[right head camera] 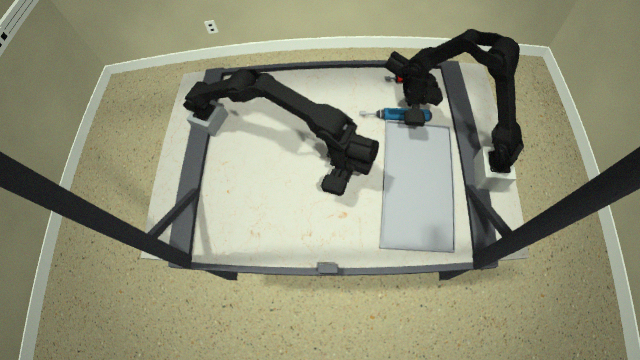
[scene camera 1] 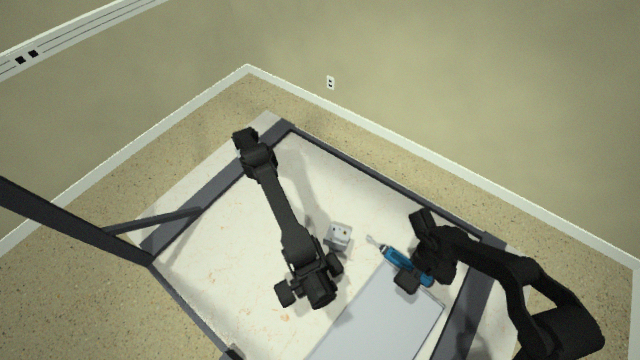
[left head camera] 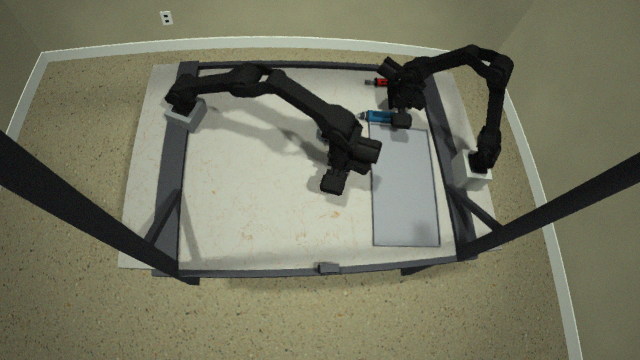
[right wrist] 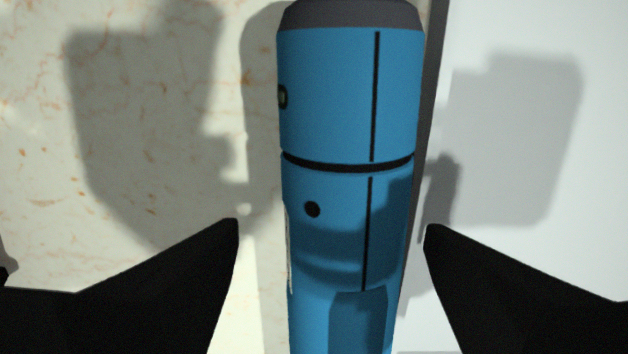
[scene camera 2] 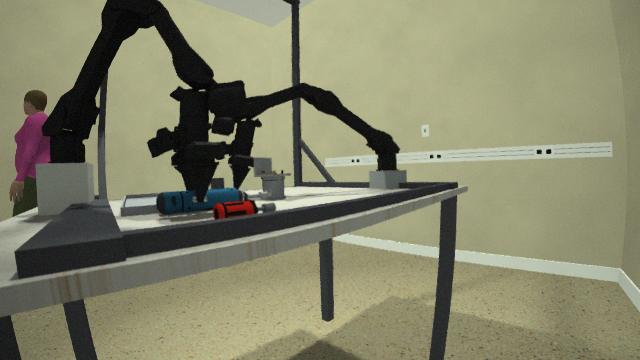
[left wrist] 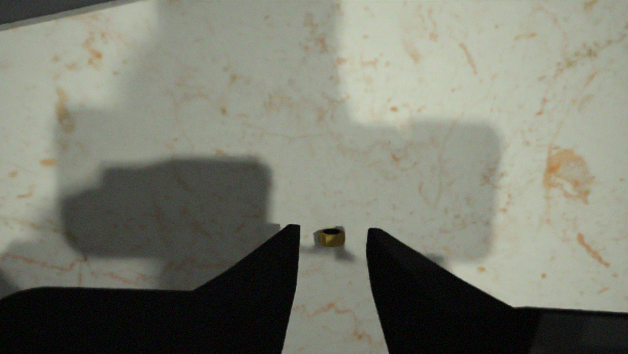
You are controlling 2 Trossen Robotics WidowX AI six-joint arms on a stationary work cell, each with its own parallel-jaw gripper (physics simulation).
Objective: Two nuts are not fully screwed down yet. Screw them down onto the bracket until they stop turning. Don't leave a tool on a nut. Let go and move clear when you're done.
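Frame: origin at the left arm's base, x ahead, y left, z up, level; centimetres.
Seen in the pictures: left gripper, fingertip midpoint: (right head camera: 348, 178) (left head camera: 339, 178) (left wrist: 333, 237); right gripper, fingertip midpoint: (scene camera 1: 411, 267) (left head camera: 391, 116) (right wrist: 332, 233) (scene camera 2: 196, 201); left arm's base, origin of the base link: (right head camera: 204, 111) (left head camera: 184, 106) (scene camera 2: 387, 170); right arm's base, origin of the base link: (right head camera: 499, 162) (left head camera: 477, 164).
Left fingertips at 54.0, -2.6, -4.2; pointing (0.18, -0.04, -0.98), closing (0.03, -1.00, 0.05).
Observation:
Pixels of each thing's middle, then the offset from my left fingertips to it, as dx, dy, dz.
- small brass nut, body centre: (left wrist: 331, 237) -0.6, -0.2, -1.8
- blue electric driver, body centre: (right wrist: 342, 334) (scene camera 2: 216, 198) (right head camera: 396, 114) (scene camera 1: 398, 259) (left head camera: 379, 117) +5.9, +27.4, -0.3
- red driver, body centre: (scene camera 2: 246, 210) (left head camera: 377, 82) +1.5, +43.4, -0.9
- shallow grey tray, body centre: (scene camera 2: 165, 199) (right head camera: 419, 182) (left head camera: 404, 181) (scene camera 1: 372, 342) +20.2, +7.7, -1.5
A small brass nut (left wrist: 331, 238) lies on the table in the left wrist view. My left gripper (left wrist: 333, 237) is partly open, low over it, with the nut between and slightly beyond the fingertips, untouched. The grey bracket (scene camera 1: 339, 237) (scene camera 2: 273, 187) stands mid-table with brass on its top plate; the arm hides it in the head views. A blue electric driver (left head camera: 380, 116) (right head camera: 394, 114) (scene camera 1: 398, 257) (scene camera 2: 225, 196) (right wrist: 345, 100) with a silver socket lies on its side. My right gripper (right wrist: 332, 233) is open, its fingers on either side of the driver's body without gripping it.
A red driver (left head camera: 381, 82) (scene camera 2: 235, 209) lies near the table's back edge, partly under the right arm. A shallow grey tray (left head camera: 405, 200) (right head camera: 417, 200) (scene camera 1: 380, 320) lies beside the blue driver, at the right of the head views. A dark frame borders the table. A person (scene camera 2: 35, 140) stands behind.

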